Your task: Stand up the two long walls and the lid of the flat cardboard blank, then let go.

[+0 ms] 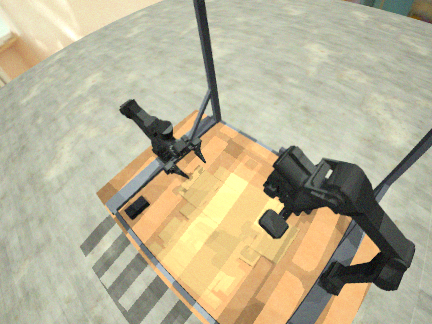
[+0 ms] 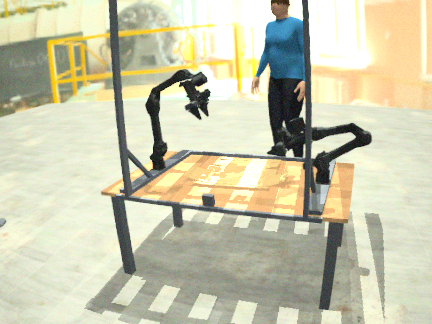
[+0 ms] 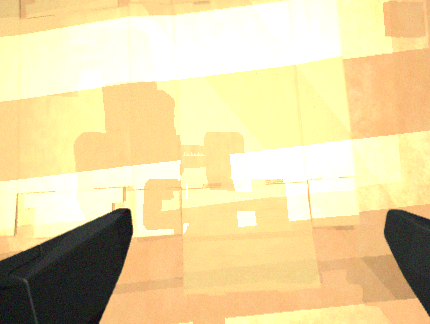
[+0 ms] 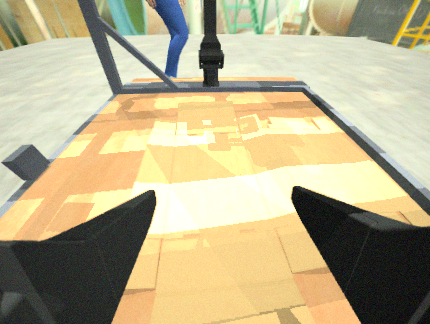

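Seen in the pictures: left gripper, fingertip midpoint: (image 1: 275,205) (image 2: 204,118) (image 3: 256,220); right gripper, fingertip midpoint: (image 1: 197,170) (image 2: 269,150) (image 4: 224,194); left arm's base at its link origin: (image 1: 328,282) (image 2: 158,168) (image 4: 210,84); right arm's base at its link origin: (image 1: 165,156) (image 2: 322,181).
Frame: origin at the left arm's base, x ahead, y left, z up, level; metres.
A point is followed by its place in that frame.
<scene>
The cardboard blank (image 1: 218,212) @(x 0.514, y 0.041, z -0.017 m) (image 2: 240,175) @(x 0.470, y 0.040, z -0.015 m) (image 3: 250,107) @(x 0.434, y -0.023, z -0.017 m) (image 4: 207,200) @(x 0.534, y -0.015, z -0.017 m) lies on the table; its panels and flaps look flat, with no raised wall or lid visible. Its pale colour and the striped light make some edges hard to tell. My left gripper (image 1: 274,207) @(x 0.300, y -0.001, z 0.296 m) (image 2: 203,116) @(x 0.300, y -0.001, z 0.296 m) (image 3: 256,220) @(x 0.300, y -0.001, z 0.296 m) is open and empty, pointing down high above one end of the blank. My right gripper (image 1: 196,170) @(x 0.637, y 0.001, z 0.141 m) (image 2: 274,151) @(x 0.637, y 0.001, z 0.141 m) (image 4: 224,194) @(x 0.637, y 0.001, z 0.141 m) is open and empty, lower, near the blank's other end. Whether its fingertips touch cardboard is unclear.
A small dark block (image 1: 137,207) (image 2: 208,200) @(x 0.463, y -0.380, z 0.015 m) (image 4: 27,162) @(x 0.466, y -0.357, z 0.019 m) sits at the table's edge. Dark frame posts (image 1: 208,65) @(x 0.875, y -0.346, z 0.352 m) (image 2: 119,95) @(x 0.040, y -0.364, z 0.473 m) (image 4: 100,45) @(x 0.040, y -0.359, z 0.144 m) rise from the table (image 2: 340,185) @(x 1.006, y 0.020, z -0.019 m). A person (image 2: 285,55) (image 4: 175,35) stands beyond it.
</scene>
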